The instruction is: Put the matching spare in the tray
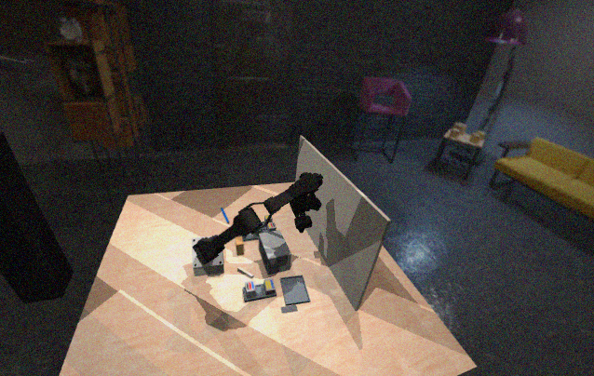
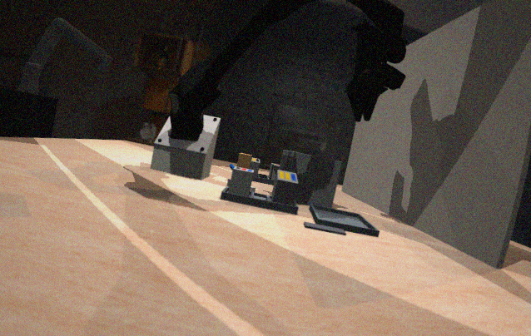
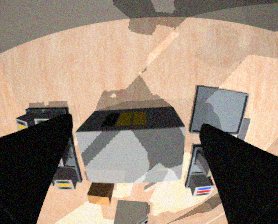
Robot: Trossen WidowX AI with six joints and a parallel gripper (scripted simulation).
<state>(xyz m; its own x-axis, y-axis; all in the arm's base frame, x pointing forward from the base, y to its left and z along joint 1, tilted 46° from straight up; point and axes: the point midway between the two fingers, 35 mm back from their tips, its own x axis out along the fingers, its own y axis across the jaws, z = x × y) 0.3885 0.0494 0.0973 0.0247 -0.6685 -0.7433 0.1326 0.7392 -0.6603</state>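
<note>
Right now my gripper tip is 7 cm past the grey spare, 25 cm to the right of it and 15 cm above it. Also, from my gripper tip: grey mounted unit (10 cm behind, 3 cm to the left, 15 cm below); then tall grey panel (13 cm ahead, 3 cm to the left, 3 cm above); then flat dark tray (6 cm behind, 17 cm to the right, 20 cm below).
</note>
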